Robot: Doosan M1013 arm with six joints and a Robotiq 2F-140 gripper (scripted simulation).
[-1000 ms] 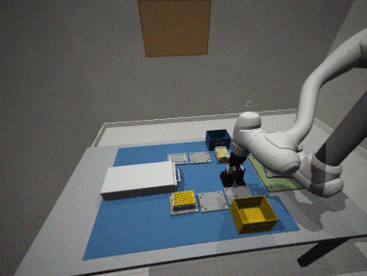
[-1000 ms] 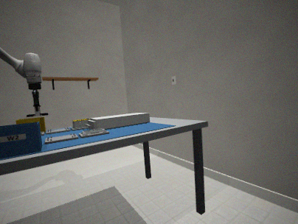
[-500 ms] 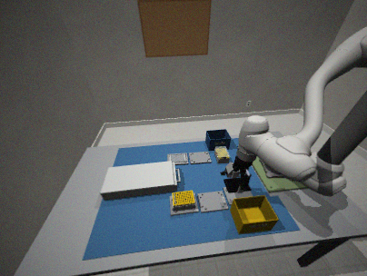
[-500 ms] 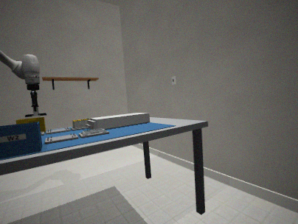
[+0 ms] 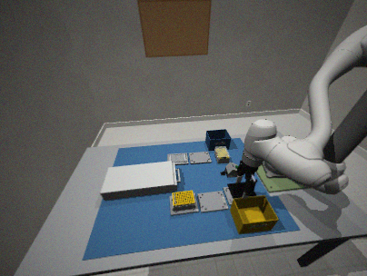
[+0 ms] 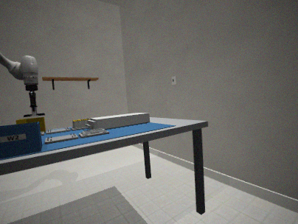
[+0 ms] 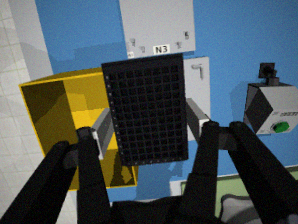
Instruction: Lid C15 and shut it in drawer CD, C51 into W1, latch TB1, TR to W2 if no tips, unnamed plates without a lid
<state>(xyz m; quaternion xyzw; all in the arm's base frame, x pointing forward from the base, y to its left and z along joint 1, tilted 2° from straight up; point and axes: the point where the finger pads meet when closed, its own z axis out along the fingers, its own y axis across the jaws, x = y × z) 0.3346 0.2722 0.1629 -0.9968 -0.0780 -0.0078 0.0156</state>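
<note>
The DONE key box is 23 cm to the right of my hand, 11 cm below it and 2 cm behind it. Also, from my hand: yellow waste bin W1: 13 cm below, 9 cm to the left, 5 cm behind; then black plate: 2 cm below; then grey nest N3: 16 cm below, 15 cm ahead, 1 cm to the right.
</note>
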